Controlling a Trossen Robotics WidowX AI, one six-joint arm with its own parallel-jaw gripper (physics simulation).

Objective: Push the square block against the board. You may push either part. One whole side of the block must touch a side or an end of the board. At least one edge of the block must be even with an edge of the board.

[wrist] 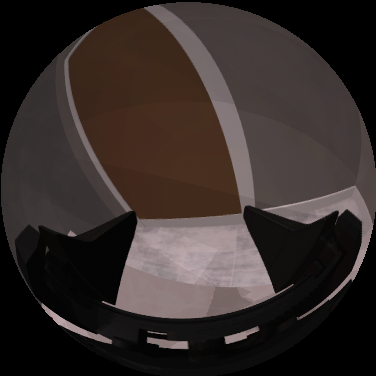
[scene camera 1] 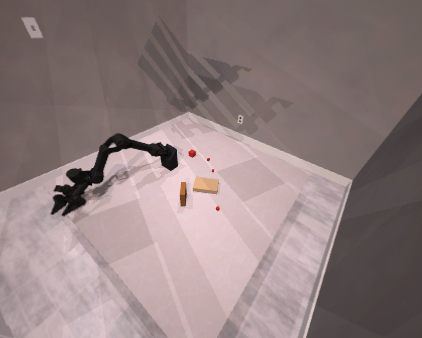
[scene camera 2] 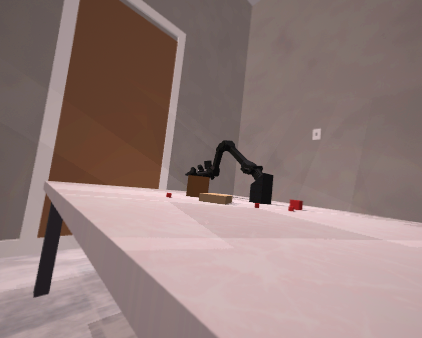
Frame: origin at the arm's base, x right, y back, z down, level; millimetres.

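Where they show: gripper, fingertip midpoint: (wrist: 190, 214) (scene camera 1: 56, 215); arm's base, origin of the base link: (scene camera 1: 167, 152) (scene camera 2: 261, 180).
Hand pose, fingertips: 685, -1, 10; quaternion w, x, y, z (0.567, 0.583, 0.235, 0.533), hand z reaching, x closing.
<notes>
Things, the pixels of their centre, and the offset from my fingertips, as dx, dy, dz.
- brown piece with a square face, body centre: (scene camera 2: 198, 186) (scene camera 1: 183, 194) -530, -308, +61
- light tan rectangular piece, body centre: (scene camera 2: 217, 198) (scene camera 1: 206, 185) -704, -341, +97
- larger red cube, body centre: (scene camera 2: 296, 204) (scene camera 1: 192, 153) -894, -34, +92
A brown piece with a square face (scene camera 1: 183, 194) (scene camera 2: 198, 186), seemingly the square block, stands upright on its edge. A light tan rectangular piece (scene camera 1: 206, 185) (scene camera 2: 215, 198), seemingly the board, lies flat to its right in scene camera 1, with a narrow gap between them. My gripper (scene camera 1: 58, 213) (wrist: 190, 214) is open and empty. It is far to the left of both pieces in scene camera 1, touching neither. In scene camera 2 the arm's hand shows behind and above the brown piece, and its fingertips are too small to tell apart. Neither piece can be made out in the wrist view.
The arm's black base (scene camera 1: 170, 158) (scene camera 2: 261, 189) stands behind the pieces. A larger red cube (scene camera 1: 192, 153) (scene camera 2: 296, 204) is beside the base. Small red cubes (scene camera 1: 208, 159) (scene camera 1: 213, 170) lie beyond the tan piece, and another (scene camera 1: 217, 208) (scene camera 2: 168, 195) lies on its near side in scene camera 1.
</notes>
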